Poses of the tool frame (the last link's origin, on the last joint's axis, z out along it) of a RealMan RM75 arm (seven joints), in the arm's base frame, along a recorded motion.
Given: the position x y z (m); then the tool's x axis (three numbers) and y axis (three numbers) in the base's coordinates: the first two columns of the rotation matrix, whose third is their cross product.
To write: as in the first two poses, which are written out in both.
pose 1, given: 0.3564 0.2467 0.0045 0.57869 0.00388 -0.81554 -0.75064 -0.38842 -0.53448
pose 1, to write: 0.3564 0.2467 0.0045 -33.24 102.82 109.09
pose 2, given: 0.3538 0.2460 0.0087 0.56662 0.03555 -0.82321 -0.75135 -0.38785 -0.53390
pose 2, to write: 0.3538 0.2460 0.0087 -32.97 101.13 110.17
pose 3, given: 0.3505 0.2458 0.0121 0.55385 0.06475 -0.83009 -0.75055 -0.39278 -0.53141
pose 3, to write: 0.3505 0.2458 0.0121 -32.63 99.73 111.45
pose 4, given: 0.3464 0.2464 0.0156 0.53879 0.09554 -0.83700 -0.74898 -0.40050 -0.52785
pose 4, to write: 0.3464 0.2464 0.0156 -32.24 98.29 112.94
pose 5, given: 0.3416 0.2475 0.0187 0.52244 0.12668 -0.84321 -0.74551 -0.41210 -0.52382
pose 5, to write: 0.3416 0.2475 0.0187 -31.85 96.94 114.64
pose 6, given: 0.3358 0.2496 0.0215 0.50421 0.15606 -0.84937 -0.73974 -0.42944 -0.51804
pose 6, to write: 0.3358 0.2496 0.0215 -31.38 95.80 116.61
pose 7, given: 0.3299 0.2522 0.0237 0.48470 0.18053 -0.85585 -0.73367 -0.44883 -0.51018
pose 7, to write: 0.3299 0.2522 0.0237 -30.80 94.88 118.55
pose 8, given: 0.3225 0.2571 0.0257 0.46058 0.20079 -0.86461 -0.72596 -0.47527 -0.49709
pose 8, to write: 0.3225 0.2571 0.0257 -29.90 94.19 120.80
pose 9, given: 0.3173 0.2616 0.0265 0.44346 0.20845 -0.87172 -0.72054 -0.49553 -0.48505
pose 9, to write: 0.3173 0.2616 0.0265 -29.09 93.99 122.30
